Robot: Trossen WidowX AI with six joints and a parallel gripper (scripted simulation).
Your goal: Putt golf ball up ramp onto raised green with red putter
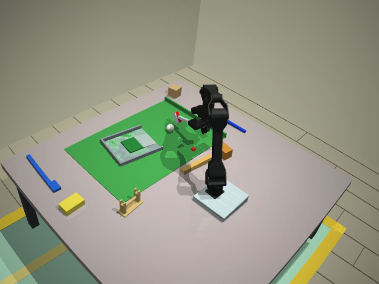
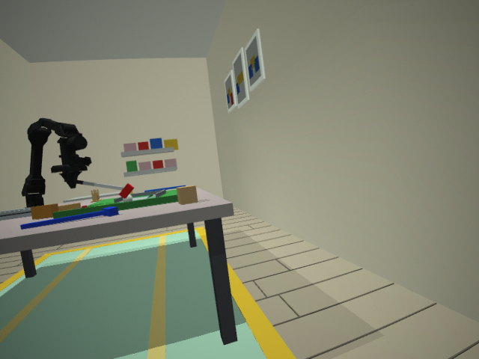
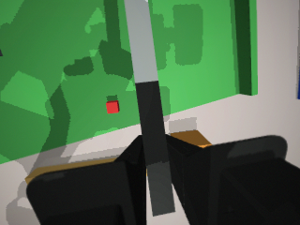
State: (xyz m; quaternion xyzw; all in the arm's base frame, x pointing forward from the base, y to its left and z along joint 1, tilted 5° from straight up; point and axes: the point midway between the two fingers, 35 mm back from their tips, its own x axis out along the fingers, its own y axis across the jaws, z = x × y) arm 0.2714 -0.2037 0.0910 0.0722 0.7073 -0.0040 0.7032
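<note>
Right now my gripper tip is 9 cm above the small red cube, 4 cm to the right of it and 2 cm short of it. The rest, counted from my gripper tip: tan block: 48 cm ahead, 24 cm to the right, 7 cm below; red putter: 12 cm ahead, 1 cm to the right, 1 cm below; white golf ball: 21 cm ahead, 8 cm below, 3 cm to the left.
</note>
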